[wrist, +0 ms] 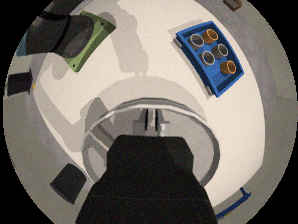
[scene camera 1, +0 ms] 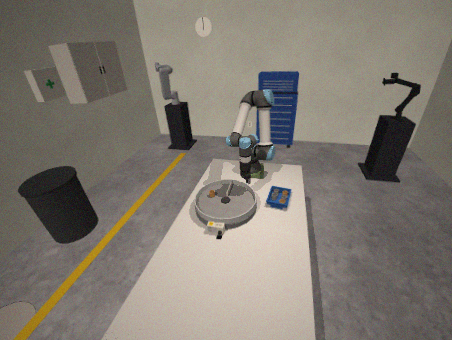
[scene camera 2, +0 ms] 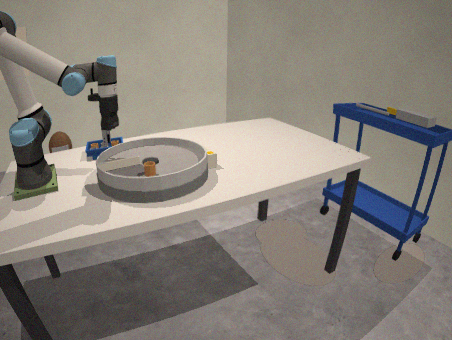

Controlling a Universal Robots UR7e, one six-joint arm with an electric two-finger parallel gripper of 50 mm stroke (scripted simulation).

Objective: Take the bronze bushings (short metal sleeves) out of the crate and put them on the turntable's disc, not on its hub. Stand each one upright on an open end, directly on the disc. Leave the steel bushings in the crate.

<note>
The pictures show: my gripper, a blue crate and a turntable disc.
</note>
